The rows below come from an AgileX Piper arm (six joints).
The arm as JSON. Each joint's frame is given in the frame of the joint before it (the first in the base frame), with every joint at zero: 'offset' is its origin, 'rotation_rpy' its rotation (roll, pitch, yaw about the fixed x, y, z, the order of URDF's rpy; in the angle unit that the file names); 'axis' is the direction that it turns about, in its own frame. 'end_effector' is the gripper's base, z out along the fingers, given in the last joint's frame.
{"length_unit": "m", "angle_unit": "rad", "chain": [
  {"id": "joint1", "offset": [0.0, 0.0, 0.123], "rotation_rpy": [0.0, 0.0, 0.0], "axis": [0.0, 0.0, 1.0]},
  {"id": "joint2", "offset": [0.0, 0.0, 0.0], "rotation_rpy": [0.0, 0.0, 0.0], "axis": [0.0, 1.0, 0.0]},
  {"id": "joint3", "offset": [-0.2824, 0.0, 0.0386], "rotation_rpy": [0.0, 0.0, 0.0], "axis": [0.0, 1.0, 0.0]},
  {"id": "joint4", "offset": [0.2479, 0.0, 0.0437], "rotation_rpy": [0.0, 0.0, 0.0], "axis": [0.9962, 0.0, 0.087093]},
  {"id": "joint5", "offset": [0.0, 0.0, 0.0], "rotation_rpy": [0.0, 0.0, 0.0], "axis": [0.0, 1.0, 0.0]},
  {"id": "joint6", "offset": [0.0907, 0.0, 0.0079], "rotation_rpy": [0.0, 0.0, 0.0], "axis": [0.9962, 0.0, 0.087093]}
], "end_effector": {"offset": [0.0, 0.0, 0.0], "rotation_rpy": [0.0, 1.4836, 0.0]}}
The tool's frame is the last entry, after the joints.
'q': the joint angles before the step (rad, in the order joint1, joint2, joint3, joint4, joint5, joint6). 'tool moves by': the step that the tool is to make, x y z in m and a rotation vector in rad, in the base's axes. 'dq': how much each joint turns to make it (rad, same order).
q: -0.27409 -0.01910 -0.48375 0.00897 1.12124 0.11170
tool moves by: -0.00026 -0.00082 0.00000 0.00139 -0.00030 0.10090
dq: 0.10171 0.00001 0.00000 0.00002 -0.00001 0.00163
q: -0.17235 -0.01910 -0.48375 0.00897 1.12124 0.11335
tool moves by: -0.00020 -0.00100 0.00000 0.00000 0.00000 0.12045
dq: 0.12044 0.00001 0.00000 0.00001 -0.00001 -0.00001
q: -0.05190 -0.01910 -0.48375 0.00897 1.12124 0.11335
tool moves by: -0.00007 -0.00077 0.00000 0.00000 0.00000 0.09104
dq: 0.09106 0.00001 0.00000 -0.00002 -0.00001 0.00001
